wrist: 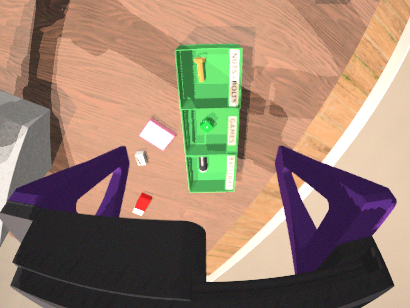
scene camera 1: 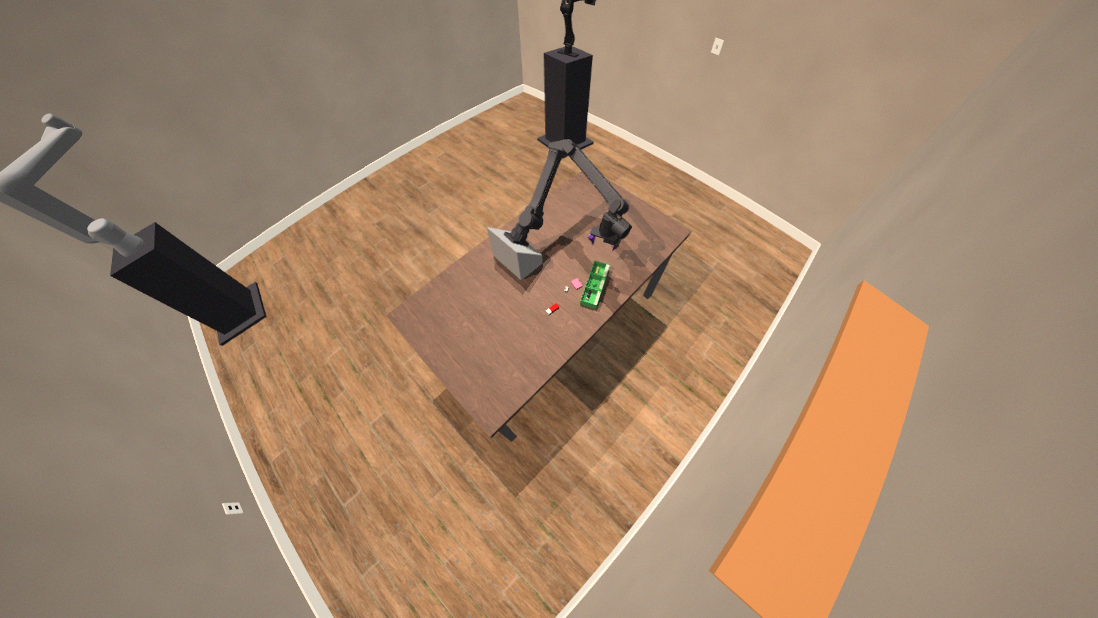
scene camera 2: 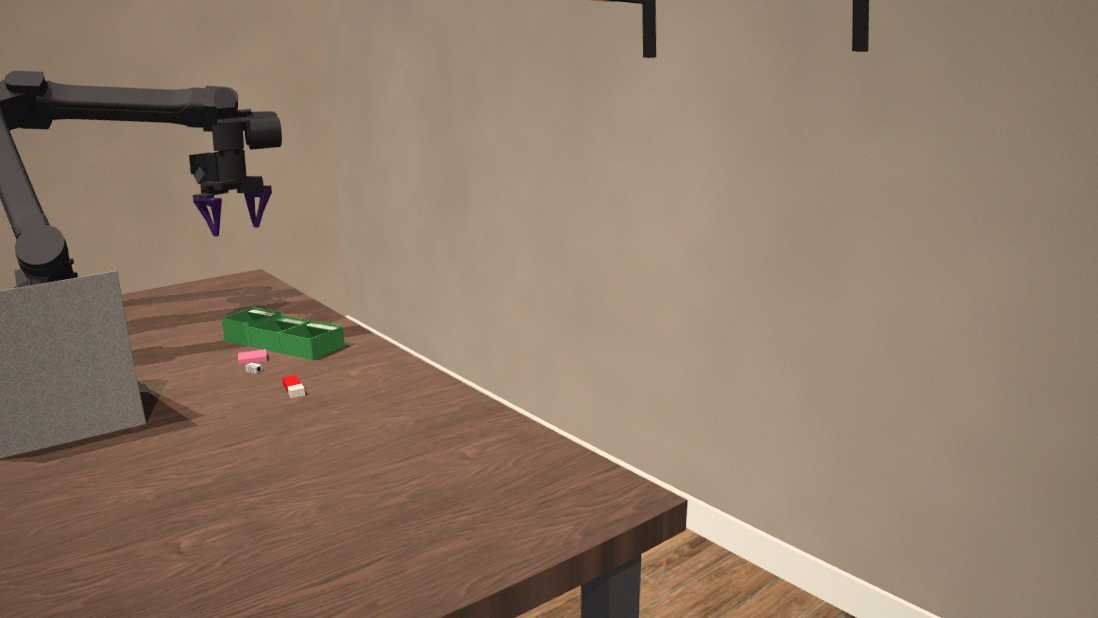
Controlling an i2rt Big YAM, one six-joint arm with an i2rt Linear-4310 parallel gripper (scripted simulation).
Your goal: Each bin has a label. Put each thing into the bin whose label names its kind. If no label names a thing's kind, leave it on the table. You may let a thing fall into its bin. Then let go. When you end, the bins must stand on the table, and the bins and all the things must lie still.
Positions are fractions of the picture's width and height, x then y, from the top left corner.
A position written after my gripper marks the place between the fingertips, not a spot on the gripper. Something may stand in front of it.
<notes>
In view: my gripper (wrist: 0.49, 0.50) and a green bin tray (scene camera 2: 0.24, 0.54).
The green bin tray is seen too in the wrist view (wrist: 0.54, 0.32).
</notes>
